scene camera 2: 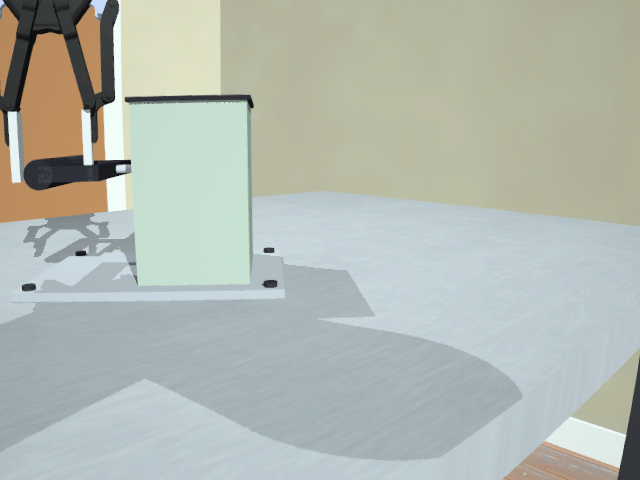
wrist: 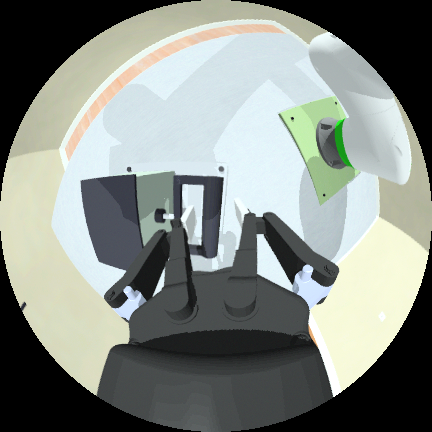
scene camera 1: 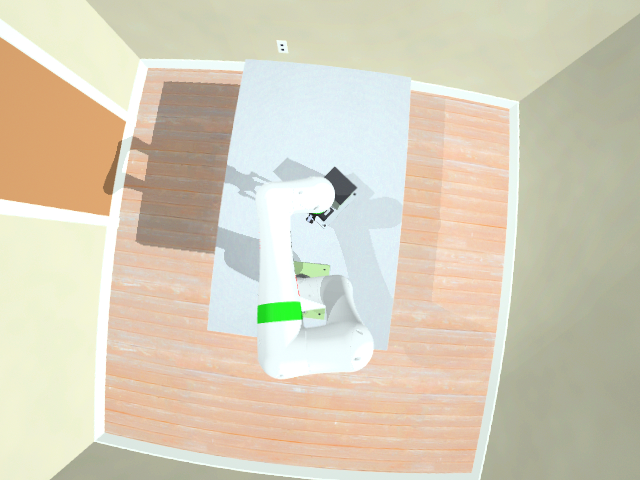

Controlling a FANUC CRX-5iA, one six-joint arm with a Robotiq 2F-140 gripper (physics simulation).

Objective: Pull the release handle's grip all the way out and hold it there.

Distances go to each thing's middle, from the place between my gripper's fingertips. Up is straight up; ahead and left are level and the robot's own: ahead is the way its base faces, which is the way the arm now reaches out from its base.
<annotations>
The base plate [scene camera 2: 82, 277] is 9 cm ahead of my hand, 3 cm to the right of it and 9 cm below it.
</annotations>
